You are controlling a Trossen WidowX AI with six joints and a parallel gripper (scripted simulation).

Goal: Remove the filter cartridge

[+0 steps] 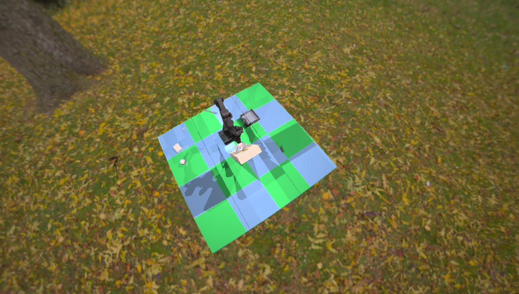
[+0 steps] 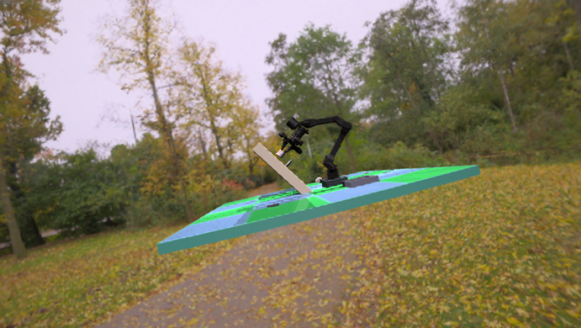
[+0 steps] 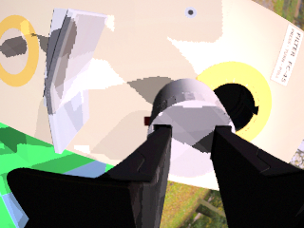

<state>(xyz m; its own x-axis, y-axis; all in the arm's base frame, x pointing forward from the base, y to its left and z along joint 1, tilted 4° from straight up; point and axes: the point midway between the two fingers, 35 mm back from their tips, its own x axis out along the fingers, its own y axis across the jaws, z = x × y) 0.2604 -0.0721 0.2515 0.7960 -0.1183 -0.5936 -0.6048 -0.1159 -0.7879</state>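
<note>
The round filter cartridge lies 10 mm below my gripper tip and 10 mm ahead of it. Also, from my gripper tip: thin grey bar 310 mm to the left, 270 mm below, 190 mm ahead; then pale flat square 570 mm behind, 400 mm to the right, 270 mm below; then grey square tray 350 mm to the left, 290 mm behind, 270 mm below.
</note>
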